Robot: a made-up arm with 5 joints.
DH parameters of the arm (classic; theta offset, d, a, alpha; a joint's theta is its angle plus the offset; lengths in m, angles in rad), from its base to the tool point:
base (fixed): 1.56 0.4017 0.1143 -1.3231
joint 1: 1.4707 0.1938 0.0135 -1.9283
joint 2: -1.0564 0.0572 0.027 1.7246
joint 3: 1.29 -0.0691 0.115 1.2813
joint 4: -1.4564 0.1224 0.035 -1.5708
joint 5: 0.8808 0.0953 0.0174 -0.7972
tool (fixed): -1.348 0.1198 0 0
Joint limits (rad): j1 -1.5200..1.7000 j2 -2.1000..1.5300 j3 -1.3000..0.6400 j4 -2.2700..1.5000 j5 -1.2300..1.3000
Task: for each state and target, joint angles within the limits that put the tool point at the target. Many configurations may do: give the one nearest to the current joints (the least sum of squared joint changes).
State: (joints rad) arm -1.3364 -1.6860 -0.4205 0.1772 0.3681
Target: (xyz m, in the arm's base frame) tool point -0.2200 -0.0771 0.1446
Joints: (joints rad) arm -1.4506 -1.6974 -0.1216 -0.2239 0.4304
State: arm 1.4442 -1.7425 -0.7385 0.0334 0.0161
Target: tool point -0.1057 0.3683 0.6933
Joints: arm 1.7000 -1.9234 -0.3944 -0.3890 0.2407
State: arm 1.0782 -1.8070 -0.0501 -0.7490 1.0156
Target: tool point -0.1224 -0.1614 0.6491
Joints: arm 0.1864 -1.3465 -0.1225 0.0473 0.6345
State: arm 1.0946 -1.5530 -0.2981 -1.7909 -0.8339
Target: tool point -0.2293 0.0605 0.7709
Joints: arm 1.0293 -2.0678 -0.0100 -1.3156 -0.5689
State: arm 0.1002 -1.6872 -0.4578 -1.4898 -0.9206
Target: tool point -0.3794 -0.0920 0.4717
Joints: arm -0.1264 -1.7078 -0.0035 -1.7103 -0.7980
